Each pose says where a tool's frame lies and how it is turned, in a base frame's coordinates. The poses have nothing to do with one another.
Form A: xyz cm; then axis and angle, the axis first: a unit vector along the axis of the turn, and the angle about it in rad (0 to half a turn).
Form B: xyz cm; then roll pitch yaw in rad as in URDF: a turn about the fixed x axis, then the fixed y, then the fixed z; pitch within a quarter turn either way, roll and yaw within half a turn. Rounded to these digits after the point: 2 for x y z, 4 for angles.
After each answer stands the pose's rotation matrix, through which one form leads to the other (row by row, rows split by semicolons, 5 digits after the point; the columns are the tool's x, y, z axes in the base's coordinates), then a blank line. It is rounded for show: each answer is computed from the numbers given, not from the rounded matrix.
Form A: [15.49 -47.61 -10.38 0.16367 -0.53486 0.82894 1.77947]
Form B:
[15.49 -47.61 -10.38 -0.5424 -0.7574 1.8138]
-0.17483 -0.91663 -0.35948; 0.70528 0.13818 -0.69533; 0.68703 -0.37509 0.62233

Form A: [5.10 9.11 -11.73 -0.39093 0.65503 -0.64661 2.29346]
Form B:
[5.10 9.11 -11.73 -1.5375 0.0714 -1.9916]
-0.40748 0.05955 0.91127; -0.91042 0.05146 -0.41046; -0.07134 -0.99690 0.03325

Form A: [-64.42 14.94 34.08 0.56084 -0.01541 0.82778 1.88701]
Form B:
[-64.42 14.94 34.08 0.7211 -0.6729 1.4408]
0.10138 -0.79807 0.59398; 0.77541 -0.31066 -0.54976; 0.62327 0.51631 0.58733

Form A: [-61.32 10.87 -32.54 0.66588 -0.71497 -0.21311 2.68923]
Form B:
[-61.32 10.87 -32.54 2.5216 -0.0430 -1.6281]
-0.05722 -0.81114 -0.58205; -0.99744 0.07154 -0.00164; 0.04297 0.58046 -0.81315

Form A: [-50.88 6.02 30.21 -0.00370 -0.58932 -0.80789 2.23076]
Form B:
[-50.88 6.02 30.21 1.0491 -0.4897 -2.3388]
-0.61307 0.64176 -0.46075; -0.63473 -0.05286 0.77093; 0.47039 0.76508 0.43975

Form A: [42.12 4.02 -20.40 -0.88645 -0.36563 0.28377 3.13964]
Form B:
[42.12 4.02 -20.40 -2.8972 0.5263 0.8486]
0.57158 0.64767 -0.50381; 0.64878 -0.73263 -0.20578; -0.50238 -0.20924 -0.83895

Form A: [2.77 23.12 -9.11 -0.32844 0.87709 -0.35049 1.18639]
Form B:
[2.77 23.12 -9.11 -0.8326 0.8348 -0.8513]
0.44243 0.14487 0.88503; -0.50495 0.85580 0.11234; -0.74113 -0.49660 0.45178

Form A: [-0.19 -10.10 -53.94 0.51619 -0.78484 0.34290 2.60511]
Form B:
[-0.19 -10.10 -53.94 -2.7879 -0.8187 -2.1328]
-0.36404 -0.92859 -0.07201; -0.57807 0.28589 -0.76426; 0.73028 -0.23660 -0.64087

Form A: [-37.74 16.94 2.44 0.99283 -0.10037 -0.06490 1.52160]
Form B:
[-37.74 16.94 2.44 1.5175 -0.0390 -0.1604]
0.98642 -0.02993 -0.16151; -0.15957 0.05876 -0.98544; 0.03898 0.99782 0.05318

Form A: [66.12 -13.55 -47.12 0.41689 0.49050 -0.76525 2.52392]
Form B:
[66.12 -13.55 -47.12 -1.0578 1.0415 -2.9985]
-0.49975 0.81438 -0.29504; -0.07200 -0.37850 -0.92280; -0.86317 -0.43992 0.24779

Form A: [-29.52 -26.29 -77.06 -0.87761 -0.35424 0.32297 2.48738]
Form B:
[-29.52 -26.29 -77.06 -2.2578 0.2971 0.9087]
0.58785 0.36104 -0.72393; 0.75412 -0.56846 0.32886; -0.29280 -0.73925 -0.60644

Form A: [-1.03 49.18 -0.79 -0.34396 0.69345 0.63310 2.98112]
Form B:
[-1.03 49.18 -0.79 1.7999 0.5746 -2.6814]
-0.75205 -0.57513 -0.32192; -0.37282 -0.03158 0.92737; -0.54353 0.81745 -0.19067

